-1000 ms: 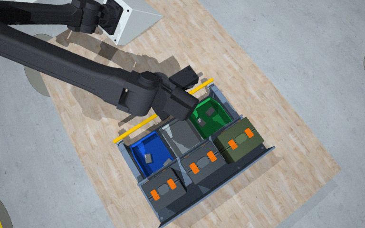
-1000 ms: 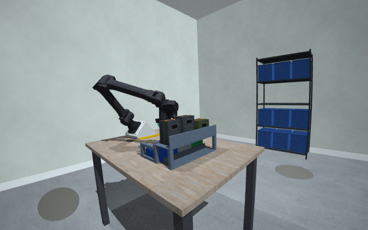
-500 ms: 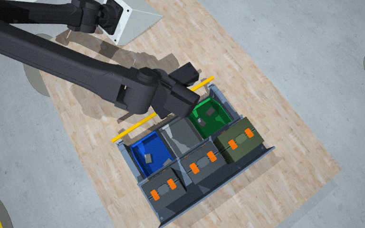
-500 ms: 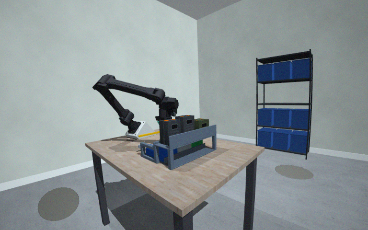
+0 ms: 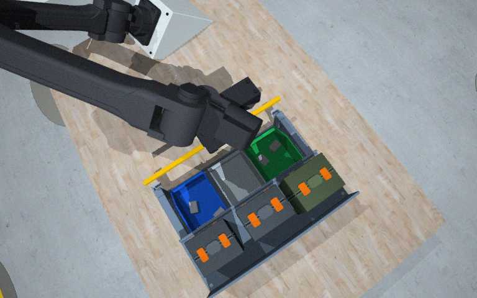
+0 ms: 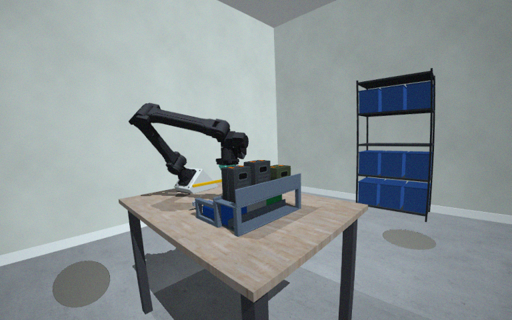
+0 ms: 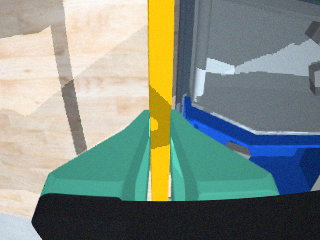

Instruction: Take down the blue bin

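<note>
Right now my hand is 11 cm short of the grey bin, 2 cm to the left of it and 10 cm above it. From my hand the other things lie so: blue open bin: 9 cm ahead, 13 cm to the right, 10 cm below; green bin: 13 cm ahead, 9 cm to the left, 10 cm below; yellow rod: 1 cm below.
</note>
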